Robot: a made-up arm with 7 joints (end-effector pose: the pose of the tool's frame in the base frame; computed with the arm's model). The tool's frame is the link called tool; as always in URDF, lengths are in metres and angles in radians. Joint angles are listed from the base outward.
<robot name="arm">
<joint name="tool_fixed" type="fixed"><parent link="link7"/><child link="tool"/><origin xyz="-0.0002 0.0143 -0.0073" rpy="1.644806 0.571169 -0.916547"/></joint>
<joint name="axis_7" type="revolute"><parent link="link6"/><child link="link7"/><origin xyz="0.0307 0.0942 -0.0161" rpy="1.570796 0 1.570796"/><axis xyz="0 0 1"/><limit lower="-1.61" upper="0.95" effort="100" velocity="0.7"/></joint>
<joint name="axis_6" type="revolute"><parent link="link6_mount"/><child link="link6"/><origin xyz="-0.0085 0.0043 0.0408" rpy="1.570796 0 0"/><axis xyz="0 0 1"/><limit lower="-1.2" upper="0.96" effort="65" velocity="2.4"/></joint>
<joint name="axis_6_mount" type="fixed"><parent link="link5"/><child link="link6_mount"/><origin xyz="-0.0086 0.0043 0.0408"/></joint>
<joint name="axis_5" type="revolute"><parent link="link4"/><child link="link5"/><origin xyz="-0.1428 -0.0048 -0.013" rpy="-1.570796 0 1.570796"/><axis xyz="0 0 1"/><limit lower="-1.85" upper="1.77" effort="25" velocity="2.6"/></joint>
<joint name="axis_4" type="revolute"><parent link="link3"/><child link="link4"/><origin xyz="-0.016 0.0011 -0.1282" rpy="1.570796 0 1.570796"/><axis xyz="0 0 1"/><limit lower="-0.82" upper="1.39" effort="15" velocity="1"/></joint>
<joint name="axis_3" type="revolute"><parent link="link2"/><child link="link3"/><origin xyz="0.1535 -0.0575 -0.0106" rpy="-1.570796 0 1.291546"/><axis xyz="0 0 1"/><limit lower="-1.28" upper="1.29" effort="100" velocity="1.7"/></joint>
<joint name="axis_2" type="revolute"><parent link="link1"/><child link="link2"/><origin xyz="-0.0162 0.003 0.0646" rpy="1.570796 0 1.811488"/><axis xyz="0 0 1"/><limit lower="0.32" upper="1.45" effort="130" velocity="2.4"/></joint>
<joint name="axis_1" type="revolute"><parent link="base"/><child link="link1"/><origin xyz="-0.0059 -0.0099 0.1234" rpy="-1.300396 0.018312 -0.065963"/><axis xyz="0 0 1"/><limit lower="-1.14" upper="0.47" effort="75" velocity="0.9"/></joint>
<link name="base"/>
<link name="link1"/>
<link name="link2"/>
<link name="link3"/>
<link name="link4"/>
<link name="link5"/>
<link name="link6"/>
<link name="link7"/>
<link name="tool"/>
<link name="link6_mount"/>
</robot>
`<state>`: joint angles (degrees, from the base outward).
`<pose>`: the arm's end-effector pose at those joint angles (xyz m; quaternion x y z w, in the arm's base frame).
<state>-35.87 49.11 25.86 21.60 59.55 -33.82 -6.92</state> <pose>0.3696 0.3089 0.0127 -0.8836 -0.2401 0.3160 0.2486</pose>
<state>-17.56 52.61 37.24 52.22 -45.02 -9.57 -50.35</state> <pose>0.2097 0.5201 -0.1082 0.7236 -0.1458 -0.4057 0.5391</pose>
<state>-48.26 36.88 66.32 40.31 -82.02 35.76 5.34</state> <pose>0.3714 0.4206 -0.0219 0.2362 -0.4336 -0.0519 0.8681</pose>
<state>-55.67 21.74 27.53 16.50 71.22 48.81 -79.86</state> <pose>0.4454 0.2612 0.0177 0.5009 0.1263 -0.7941 0.3202</pose>
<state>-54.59 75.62 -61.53 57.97 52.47 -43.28 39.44</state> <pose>0.2853 0.4557 -0.1016 -0.7337 -0.0936 0.4288 0.5188</pose>
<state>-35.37 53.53 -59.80 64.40 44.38 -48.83 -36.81</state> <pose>0.1817 0.3368 -0.3091 -0.1592 0.0969 0.8205 0.5404</pose>
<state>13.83 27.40 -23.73 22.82 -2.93 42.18 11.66</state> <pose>-0.0662 0.1413 -0.3863 0.2692 0.3987 -0.8594 0.1732</pose>
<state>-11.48 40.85 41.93 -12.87 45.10 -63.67 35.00</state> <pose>0.2034 0.2301 0.0152 -0.9636 0.0525 -0.1650 0.2036</pose>
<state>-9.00 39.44 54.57 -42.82 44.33 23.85 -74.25</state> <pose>0.1586 0.2671 0.1684 0.7539 0.3253 -0.5697 0.0358</pose>
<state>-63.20 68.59 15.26 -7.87 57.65 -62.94 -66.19</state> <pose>0.3114 0.1585 0.2296 -0.5366 -0.3793 0.2551 0.7093</pose>
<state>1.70 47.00 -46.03 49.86 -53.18 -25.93 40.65</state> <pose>-0.0191 0.3020 -0.3383 0.5964 0.4408 -0.5293 0.4121</pose>
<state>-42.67 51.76 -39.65 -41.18 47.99 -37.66 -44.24</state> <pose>0.1464 -0.0411 -0.0225 -0.5975 0.2692 0.1221 0.7454</pose>
